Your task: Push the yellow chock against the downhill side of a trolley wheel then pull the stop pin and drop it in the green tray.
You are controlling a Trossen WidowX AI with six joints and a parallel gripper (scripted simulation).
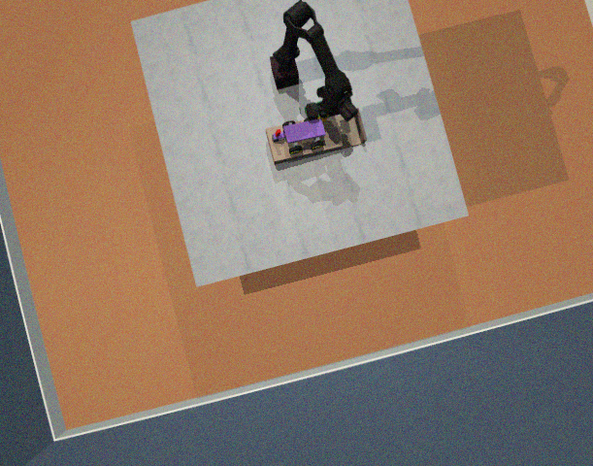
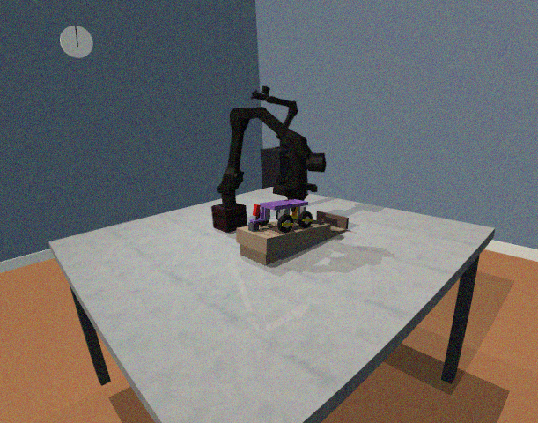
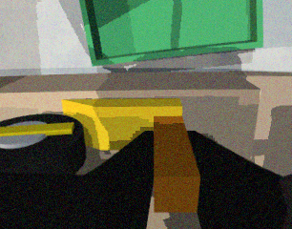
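My gripper tip is 2 cm to the left of the yellow chock and 1 cm above it. Also, from my gripper tip: purple trolley 11 cm to the right, 8 cm ahead, 3 cm above; then raised brown end wall 16 cm to the left, 6 cm below, 4 cm ahead; then red-headed stop pin 22 cm to the right, 7 cm ahead, 4 cm above.
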